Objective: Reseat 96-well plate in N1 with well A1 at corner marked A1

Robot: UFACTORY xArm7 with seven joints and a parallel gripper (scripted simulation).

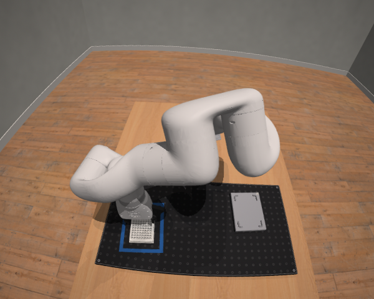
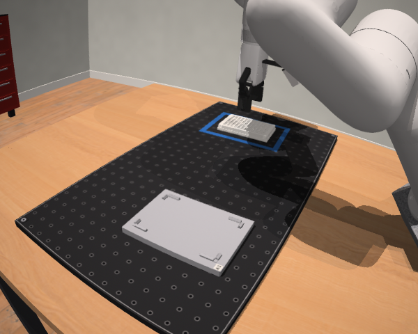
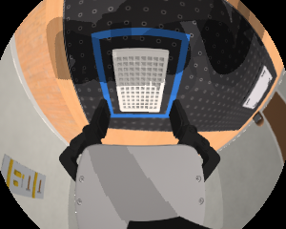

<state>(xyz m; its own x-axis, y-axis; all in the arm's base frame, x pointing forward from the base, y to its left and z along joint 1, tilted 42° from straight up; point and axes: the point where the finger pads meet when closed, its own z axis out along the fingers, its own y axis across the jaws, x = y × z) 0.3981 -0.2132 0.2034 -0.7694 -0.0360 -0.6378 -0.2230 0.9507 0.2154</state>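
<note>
Right now my hand is 70 mm above the white 96-well plate. The rest, counted from my hand: grey plate nest N1 (160 mm behind, 370 mm to the left, 70 mm below); then A1 label (240 mm behind, 400 mm to the left, 60 mm below).
</note>
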